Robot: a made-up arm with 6 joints.
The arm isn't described. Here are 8 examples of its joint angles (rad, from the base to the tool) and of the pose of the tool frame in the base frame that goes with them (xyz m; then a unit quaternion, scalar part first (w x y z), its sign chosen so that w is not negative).
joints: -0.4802 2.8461 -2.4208 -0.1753 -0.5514 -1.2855
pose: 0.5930 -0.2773 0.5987 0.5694 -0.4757 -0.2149 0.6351
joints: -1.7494 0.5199 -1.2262 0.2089 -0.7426 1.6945
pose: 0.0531 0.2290 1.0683 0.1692 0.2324 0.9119 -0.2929
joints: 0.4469 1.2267 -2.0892 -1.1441 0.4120 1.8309
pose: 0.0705 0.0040 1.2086 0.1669 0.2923 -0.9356 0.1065
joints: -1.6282 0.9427 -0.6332 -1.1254 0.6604 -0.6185
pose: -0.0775 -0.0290 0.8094 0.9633 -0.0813 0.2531 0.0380
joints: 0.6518 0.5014 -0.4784 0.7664 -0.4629 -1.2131
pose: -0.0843 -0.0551 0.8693 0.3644 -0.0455 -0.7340 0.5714
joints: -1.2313 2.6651 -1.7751 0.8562 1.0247 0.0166
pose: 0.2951 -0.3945 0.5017 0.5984 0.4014 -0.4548 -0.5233
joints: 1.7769 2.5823 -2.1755 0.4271 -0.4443 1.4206
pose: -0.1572 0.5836 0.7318 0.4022 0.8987 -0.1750 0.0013
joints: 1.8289 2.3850 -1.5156 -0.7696 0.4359 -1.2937
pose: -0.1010 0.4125 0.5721 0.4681 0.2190 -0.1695 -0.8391
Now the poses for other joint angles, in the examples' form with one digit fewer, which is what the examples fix.
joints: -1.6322 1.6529 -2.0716 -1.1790 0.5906 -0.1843
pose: -0.085 -0.350 1.057 0.830 -0.535 0.121 -0.098
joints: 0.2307 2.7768 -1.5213 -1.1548 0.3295 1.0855
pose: 0.421 0.081 0.392 0.885 0.165 -0.145 0.411
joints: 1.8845 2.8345 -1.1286 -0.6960 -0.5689 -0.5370
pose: -0.217 0.316 0.385 0.315 -0.270 -0.138 -0.899
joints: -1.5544 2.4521 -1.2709 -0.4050 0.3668 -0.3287
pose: 0.021 -0.392 0.510 0.959 0.181 -0.159 -0.149
